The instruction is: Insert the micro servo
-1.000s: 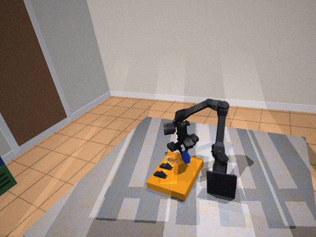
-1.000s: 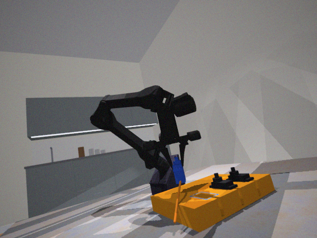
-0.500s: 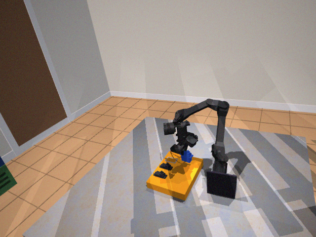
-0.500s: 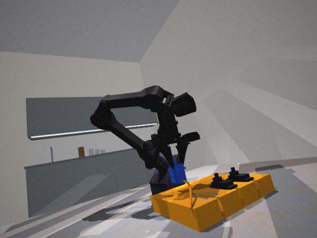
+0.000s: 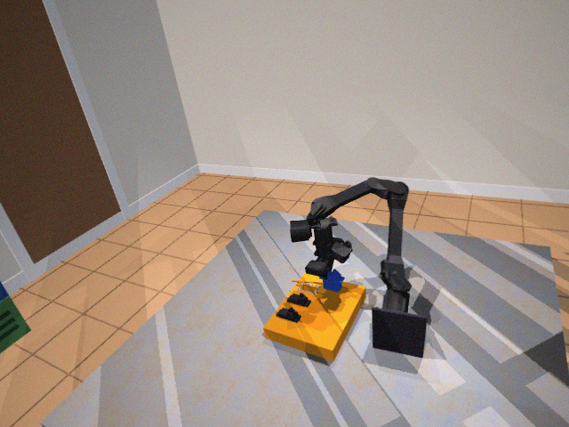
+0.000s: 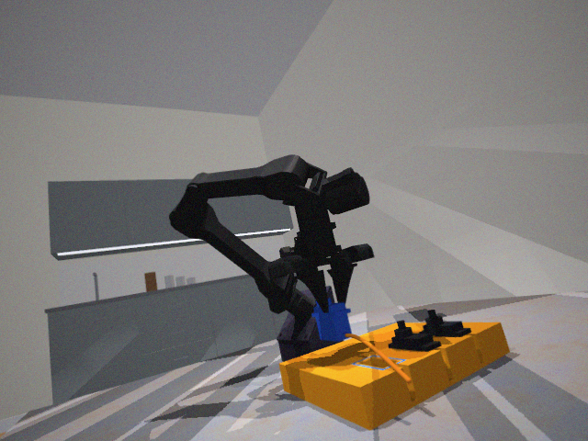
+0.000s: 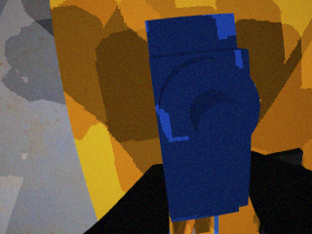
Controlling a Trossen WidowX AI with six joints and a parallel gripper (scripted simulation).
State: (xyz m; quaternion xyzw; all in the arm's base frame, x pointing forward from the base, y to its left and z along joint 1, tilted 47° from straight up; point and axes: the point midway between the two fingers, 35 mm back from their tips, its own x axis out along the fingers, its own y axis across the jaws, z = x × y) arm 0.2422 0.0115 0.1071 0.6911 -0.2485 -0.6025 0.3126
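Now: the orange deck 10 cm below my gripper tip, 7 cm to the left of it and 3 cm behind it.
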